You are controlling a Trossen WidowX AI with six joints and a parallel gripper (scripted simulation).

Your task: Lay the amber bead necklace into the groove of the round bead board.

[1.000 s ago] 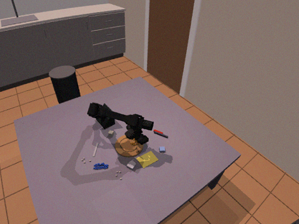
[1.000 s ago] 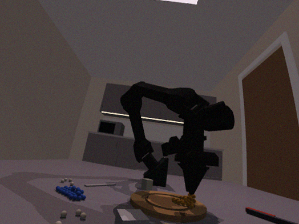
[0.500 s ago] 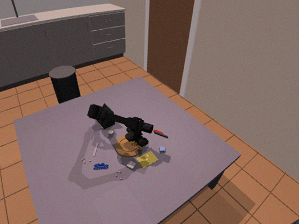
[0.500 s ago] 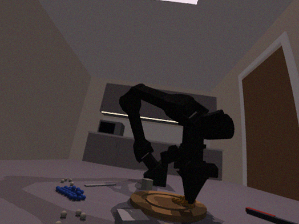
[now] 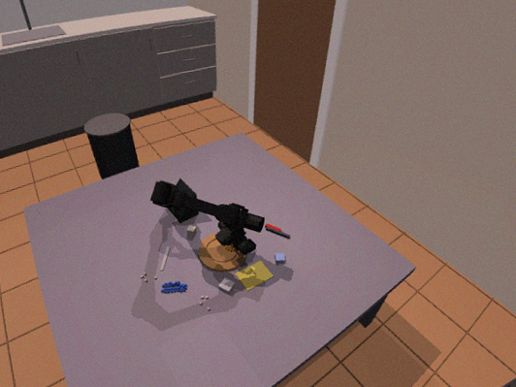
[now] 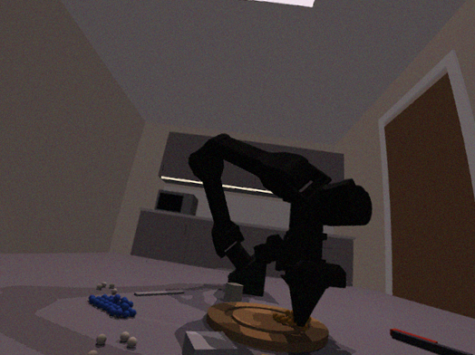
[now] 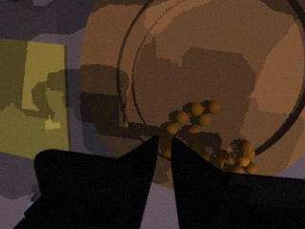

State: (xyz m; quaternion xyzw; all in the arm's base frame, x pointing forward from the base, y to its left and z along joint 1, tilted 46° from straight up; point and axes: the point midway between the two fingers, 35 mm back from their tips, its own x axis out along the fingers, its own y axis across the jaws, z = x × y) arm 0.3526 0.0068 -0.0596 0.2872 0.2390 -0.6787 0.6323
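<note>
The round wooden bead board is 4 cm to the right of my gripper tip, 3 cm behind it and 1 cm below it. The rest, counted from my gripper tip: blue block 14 cm ahead, 11 cm to the left, 1 cm below; then grey block 14 cm to the right, 11 cm ahead; then yellow pad 14 cm ahead, 2 cm to the right, 1 cm below.
</note>
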